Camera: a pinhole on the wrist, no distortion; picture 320 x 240 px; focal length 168.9 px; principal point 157.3 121.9 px. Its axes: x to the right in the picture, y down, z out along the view. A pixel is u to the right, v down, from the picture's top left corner.
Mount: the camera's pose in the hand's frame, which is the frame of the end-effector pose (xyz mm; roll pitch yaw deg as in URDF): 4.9 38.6 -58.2 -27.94 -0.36 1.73
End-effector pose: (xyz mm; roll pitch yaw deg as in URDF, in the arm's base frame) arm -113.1 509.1 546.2 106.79 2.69 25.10
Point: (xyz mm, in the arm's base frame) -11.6 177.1 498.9
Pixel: 134.6 40.1
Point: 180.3 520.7 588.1
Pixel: outside the picture
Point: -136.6 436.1 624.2
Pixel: 62.2 127.2
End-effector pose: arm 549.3 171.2 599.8 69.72 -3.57 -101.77
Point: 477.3 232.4 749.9
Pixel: 126.4 104.8
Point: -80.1 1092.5 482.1
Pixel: outside the picture
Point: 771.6 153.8 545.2
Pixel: behind the camera
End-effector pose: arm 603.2 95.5 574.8 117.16 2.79 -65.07
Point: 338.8 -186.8 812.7
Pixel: 217.4 197.3
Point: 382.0 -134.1 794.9
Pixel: 213.1 202.1
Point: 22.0 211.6 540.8
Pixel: 44.5 85.8
